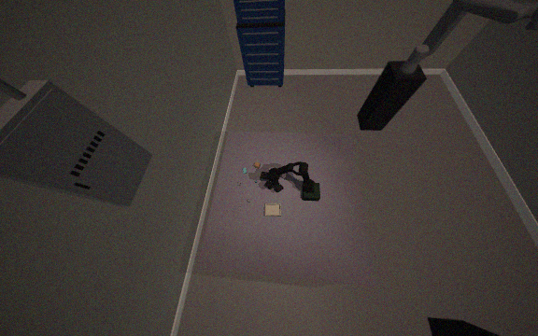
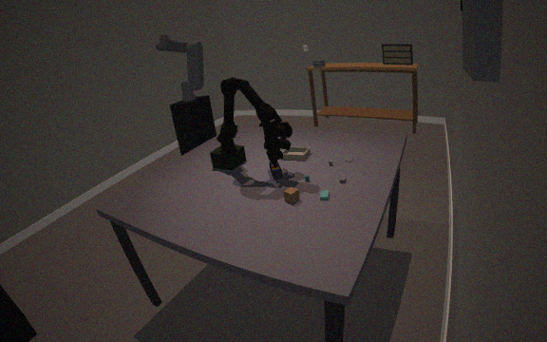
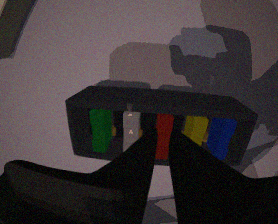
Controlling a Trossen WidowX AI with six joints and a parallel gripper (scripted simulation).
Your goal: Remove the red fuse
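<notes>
My gripper tip is 220 mm to the right of the tan tray and 30 mm above it. Round my gripper tip: red fuse: 10 mm below; orange cube: 200 mm to the right, 180 mm ahead, 10 mm below; teal block: 290 mm ahead, 140 mm to the right, 30 mm below.
</notes>
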